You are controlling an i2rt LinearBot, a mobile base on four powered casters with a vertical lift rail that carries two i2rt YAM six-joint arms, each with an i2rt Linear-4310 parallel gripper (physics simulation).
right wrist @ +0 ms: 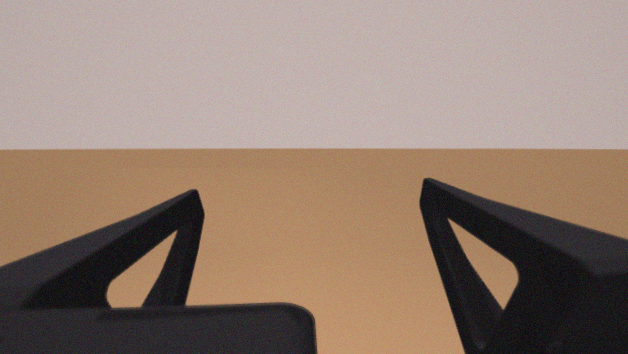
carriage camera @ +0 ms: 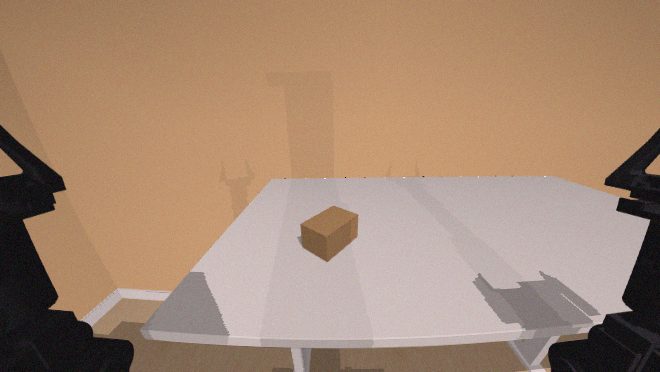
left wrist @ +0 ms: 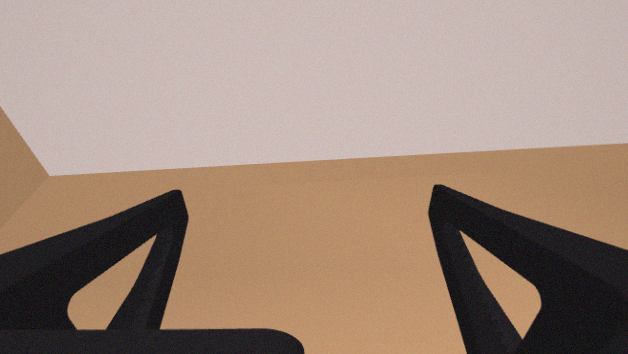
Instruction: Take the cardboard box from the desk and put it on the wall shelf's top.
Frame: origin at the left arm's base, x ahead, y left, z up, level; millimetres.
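Seen in the pictures: left gripper, between the fingertips: (left wrist: 307, 201); right gripper, between the fingertips: (right wrist: 311, 196).
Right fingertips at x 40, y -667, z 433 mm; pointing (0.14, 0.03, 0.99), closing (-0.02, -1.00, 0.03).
Note:
A point is followed by its place in that frame.
The brown cardboard box (carriage camera: 329, 233) @(x 255, y -322, z 173 mm) lies on the white desk (carriage camera: 420, 300) @(x 143, y -487, z 104 mm), a little left of the picture's middle in the carriage view, turned with one corner toward me. My left gripper (left wrist: 307, 201) @(x 27, y 1, z 440 mm) is open with nothing between its fingers; in the carriage view part of it shows at the left edge. My right gripper (right wrist: 311, 196) @(x 40, y -667, z 433 mm) is open and empty too; part of it shows at the right edge of the carriage view. Both stand apart from the box, pointing at the wall and ceiling in their wrist views. The wall shelf does not show in these views.
An orange-tan wall (carriage camera: 450, 100) @(x 864, y -881, z 473 mm) rises behind the desk, and another wall meets it at the left. The desk's front edge (carriage camera: 250, 343) @(x 78, y -201, z 89 mm) runs across the lower picture, with desk legs (carriage camera: 301, 358) @(x 418, y -171, z -654 mm) below it. A white skirting board (carriage camera: 145, 294) @(x 831, y 1082, z -790 mm) shows at lower left. Shadows of the robot fall on wall and desk.

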